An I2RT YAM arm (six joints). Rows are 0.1 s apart.
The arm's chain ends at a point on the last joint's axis. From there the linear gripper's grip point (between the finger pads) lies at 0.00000 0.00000 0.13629 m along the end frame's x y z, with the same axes.
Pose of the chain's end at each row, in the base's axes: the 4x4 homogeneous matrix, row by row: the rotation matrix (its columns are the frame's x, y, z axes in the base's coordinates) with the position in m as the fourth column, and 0 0 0 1 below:
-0.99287 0.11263 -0.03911 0.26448; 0.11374 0.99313 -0.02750 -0.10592; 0.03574 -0.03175 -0.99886 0.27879; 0 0 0 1
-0.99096 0.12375 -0.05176 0.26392; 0.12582 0.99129 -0.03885 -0.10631; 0.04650 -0.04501 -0.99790 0.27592; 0 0 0 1
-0.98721 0.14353 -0.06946 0.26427; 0.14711 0.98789 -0.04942 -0.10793; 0.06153 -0.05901 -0.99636 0.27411; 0 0 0 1
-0.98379 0.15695 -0.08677 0.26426; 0.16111 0.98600 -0.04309 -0.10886; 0.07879 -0.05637 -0.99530 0.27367; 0 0 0 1
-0.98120 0.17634 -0.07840 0.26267; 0.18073 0.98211 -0.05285 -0.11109; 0.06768 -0.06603 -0.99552 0.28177; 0 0 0 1
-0.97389 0.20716 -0.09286 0.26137; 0.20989 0.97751 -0.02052 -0.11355; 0.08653 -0.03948 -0.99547 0.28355; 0 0 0 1
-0.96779 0.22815 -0.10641 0.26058; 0.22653 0.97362 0.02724 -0.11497; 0.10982 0.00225 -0.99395 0.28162; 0 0 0 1
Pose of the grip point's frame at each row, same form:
-0.99287 0.11263 -0.03911 0.25915; 0.11374 0.99313 -0.02750 -0.10967; 0.03574 -0.03175 -0.99886 0.14266; 0 0 0 1
-0.99096 0.12375 -0.05176 0.25687; 0.12582 0.99129 -0.03885 -0.11160; 0.04650 -0.04501 -0.99790 0.13992; 0 0 0 1
-0.98721 0.14353 -0.06946 0.25480; 0.14711 0.98789 -0.04942 -0.11467; 0.06153 -0.05901 -0.99636 0.13832; 0 0 0 1
-0.98379 0.15695 -0.08677 0.25243; 0.16111 0.98600 -0.04309 -0.11473; 0.07879 -0.05637 -0.99530 0.13802; 0 0 0 1
-0.98120 0.17634 -0.07840 0.25198; 0.18073 0.98211 -0.05285 -0.11829; 0.06768 -0.06603 -0.99552 0.14609; 0 0 0 1
-0.97389 0.20716 -0.09286 0.24871; 0.20989 0.97751 -0.02052 -0.11635; 0.08653 -0.03948 -0.99547 0.14788; 0 0 0 1
-0.96779 0.22815 -0.10641 0.24608; 0.22653 0.97362 0.02724 -0.11126; 0.10982 0.00225 -0.99395 0.14615; 0 0 0 1

